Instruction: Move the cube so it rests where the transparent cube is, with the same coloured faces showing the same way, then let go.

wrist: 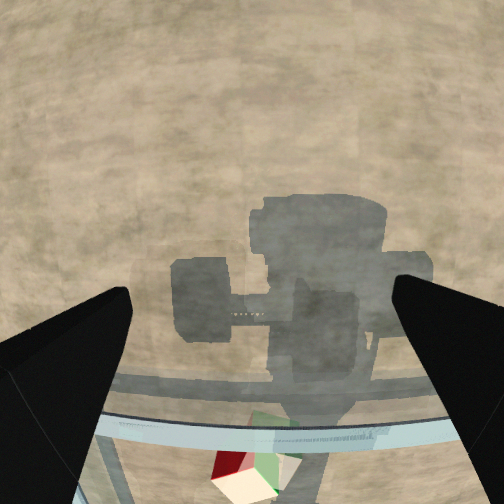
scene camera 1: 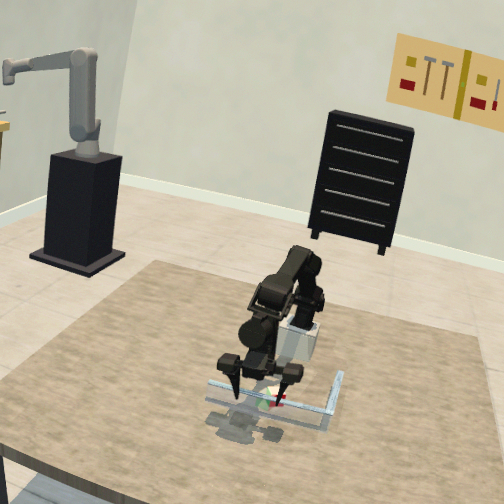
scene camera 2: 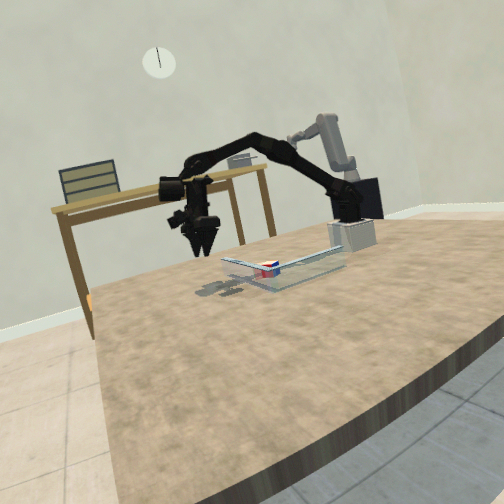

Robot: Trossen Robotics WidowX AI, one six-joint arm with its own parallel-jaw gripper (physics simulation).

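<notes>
The cube is small, with red, white and blue faces showing in scene camera 2. It sits on the table inside a clear L-shaped frame. It also shows in the wrist view with red, white and green faces, a pale transparent cube shape overlapping it. In scene camera 1 only a red spot of the cube shows. My gripper is open and empty, hovering above the table, up and to the left of the cube. Its fingers frame the wrist view.
A white arm base block stands behind the frame. A black drawer unit and a second grey arm on a black pedestal stand on the floor. A wooden table stands behind in scene camera 2.
</notes>
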